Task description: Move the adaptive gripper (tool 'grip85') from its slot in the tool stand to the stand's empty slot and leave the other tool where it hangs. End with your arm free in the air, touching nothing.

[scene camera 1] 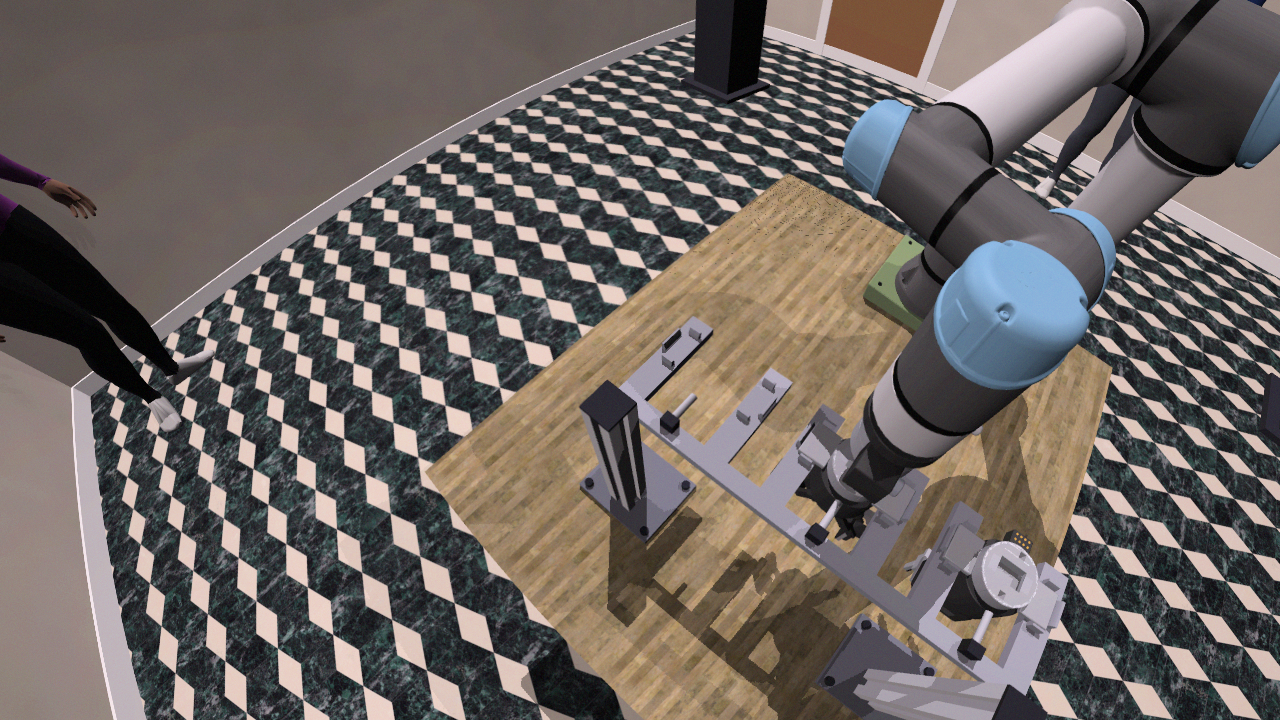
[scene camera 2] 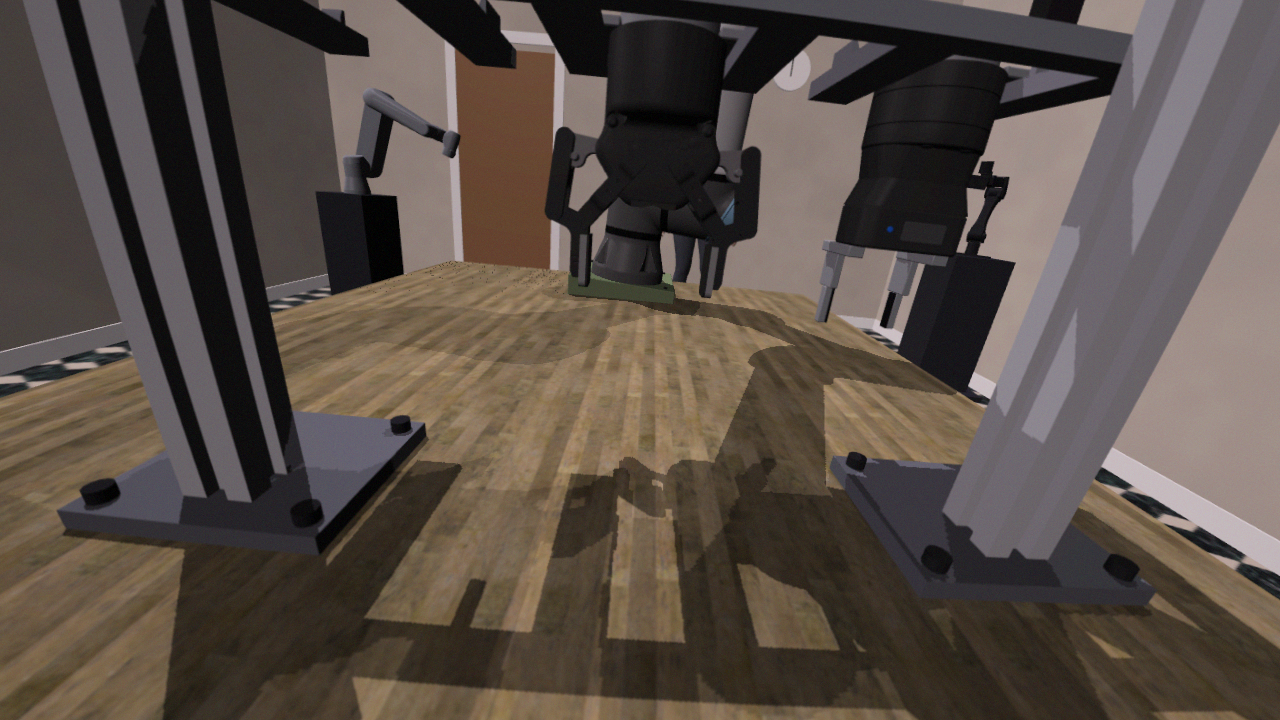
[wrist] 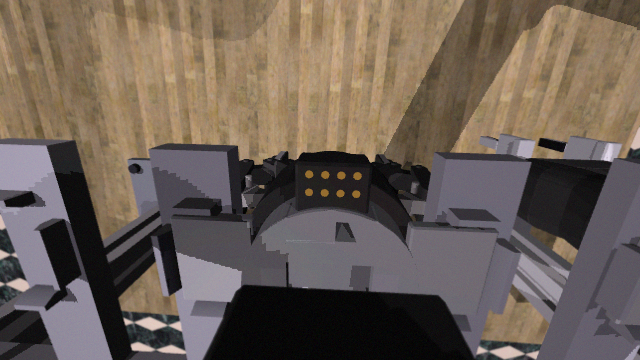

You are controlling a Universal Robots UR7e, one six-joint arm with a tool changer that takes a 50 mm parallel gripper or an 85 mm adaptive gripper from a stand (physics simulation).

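Frame: origin at the arm's base, x back, y up, z left, level; metres.
Where they show: arm's base, origin of the base link: [scene camera 1: 926, 292] [scene camera 2: 626, 276].
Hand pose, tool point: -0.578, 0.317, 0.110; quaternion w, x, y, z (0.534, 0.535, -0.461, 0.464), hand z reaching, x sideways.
Things, the pixels of their top centre, and the offset from my tool point, as dx, dy, dz. "spot": a spot on its surface instead. Level surfaces: height alone.
- tool, middle of its top: [scene camera 2: 942, 48] [scene camera 1: 1012, 570] +0.030, -0.049, +0.177
- empty slot's prong, surface spot: [wrist: 30, 167] spot: +0.018, -0.067, -0.123
- tool stand's crossbar, surface spot: [scene camera 1: 742, 483] spot: -0.094, -0.067, -0.073
- lighter post, surface spot: [scene camera 2: 1100, 268] spot: -0.092, -0.171, +0.226
- wooden table, its level: dy -0.349
The adaptive gripper [scene camera 2: 646, 271] hangs in the stand's middle slot, its black fingers spread with nothing between them. Its coupling plate [scene camera 1: 841, 470] [wrist: 320, 230] sits between two prongs, side plates on both. My arm's dark end [scene camera 1: 881, 465] [wrist: 335, 325] is right over the coupling plate and covers part of it; whether they are locked is hidden. The other tool [scene camera 1: 1002, 577] [scene camera 2: 913, 197], a parallel gripper, hangs in the slot at the right in scene camera 1. The empty slot's prong [scene camera 1: 738, 438] [wrist: 30, 167] shows at the left of the adaptive gripper.
The tool stand's crossbar [scene camera 1: 742, 483] runs between a dark post [scene camera 1: 613, 447] [scene camera 2: 179, 268] and a lighter post [scene camera 2: 1100, 268]. Small upright pins [scene camera 1: 684, 404] stand along it. The arm's green base [scene camera 1: 886, 291] [scene camera 2: 617, 291] is behind the stand on the wooden table [scene camera 1: 805, 259].
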